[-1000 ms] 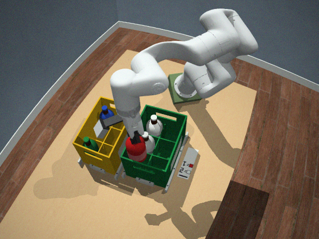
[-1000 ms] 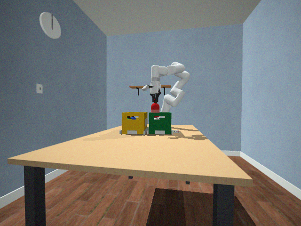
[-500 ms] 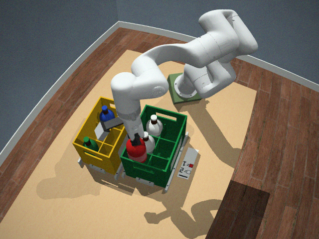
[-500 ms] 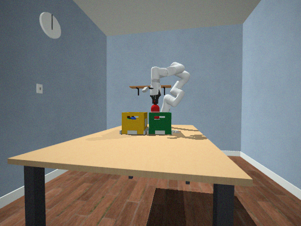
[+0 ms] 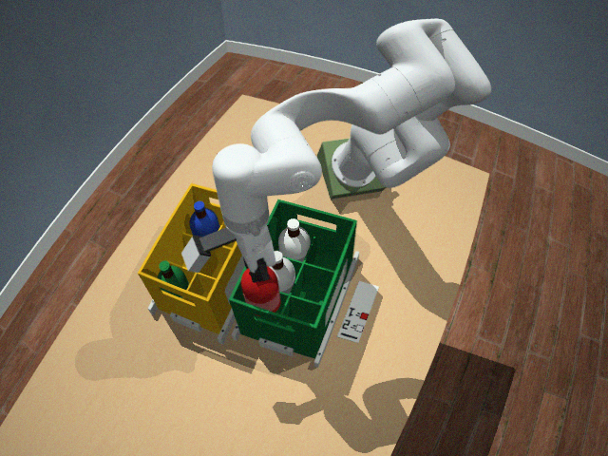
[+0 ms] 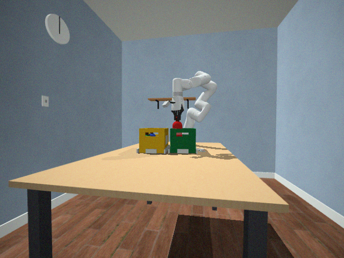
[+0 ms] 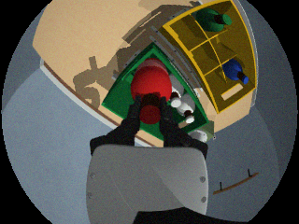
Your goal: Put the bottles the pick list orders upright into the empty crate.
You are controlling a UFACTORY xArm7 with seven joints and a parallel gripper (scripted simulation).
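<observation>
Right now the red-labelled bottle is 70 mm below my hand. The rest, counted from my hand: green-labelled bottle 100 mm ahead, 210 mm to the right, 170 mm below; green crate 100 mm behind, 10 mm to the left, 170 mm below; yellow crate 190 mm to the right, 170 mm below.
</observation>
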